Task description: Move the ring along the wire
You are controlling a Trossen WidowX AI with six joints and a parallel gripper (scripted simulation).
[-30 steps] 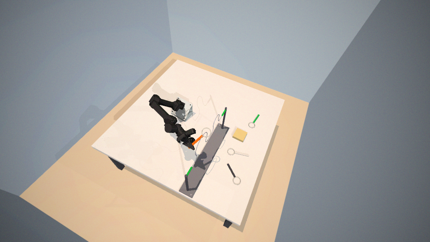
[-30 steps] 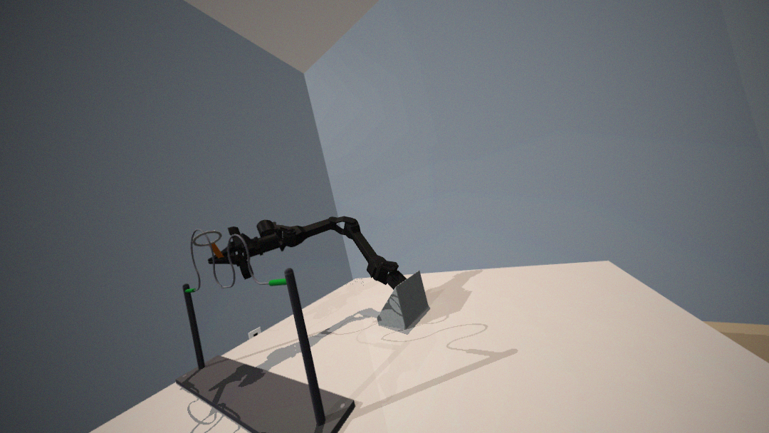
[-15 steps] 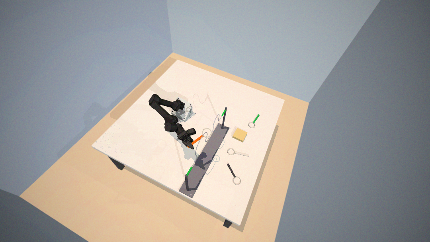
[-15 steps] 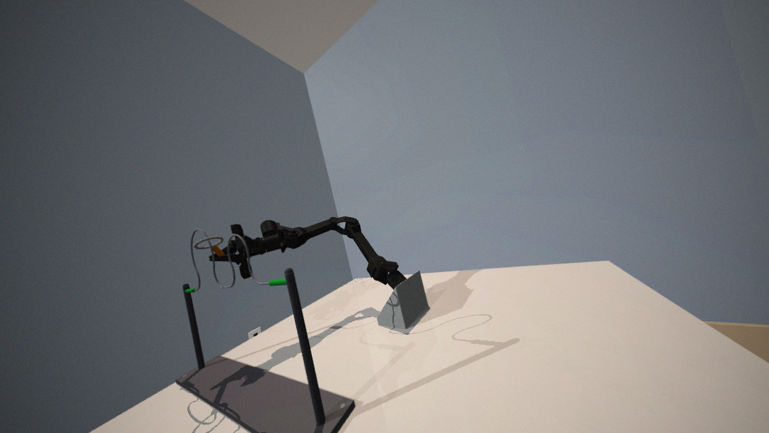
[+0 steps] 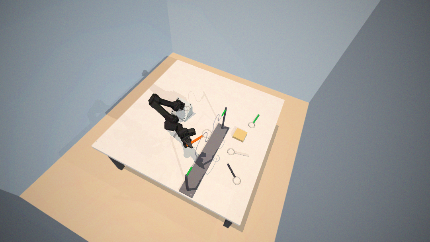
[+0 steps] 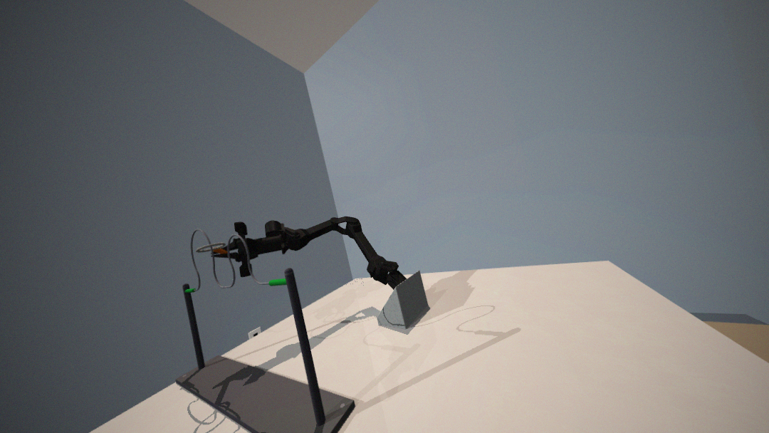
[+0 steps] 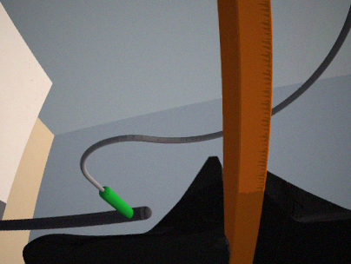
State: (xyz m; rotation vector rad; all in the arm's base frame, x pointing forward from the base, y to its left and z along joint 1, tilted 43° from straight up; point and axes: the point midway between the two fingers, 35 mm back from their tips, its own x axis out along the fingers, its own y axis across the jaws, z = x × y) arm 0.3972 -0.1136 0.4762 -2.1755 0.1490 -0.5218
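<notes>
Now: the ring with orange handle 10 mm ahead of my gripper tip, 90 mm to the left of it and 10 mm above it. From my gripper tip the other things lie so: white-handled ring: 220 mm ahead, 320 mm to the left, 370 mm below; black-handled ring: 290 mm ahead, 140 mm to the left, 370 mm below; tan block: 170 mm ahead, 490 mm to the left, 360 mm below.
</notes>
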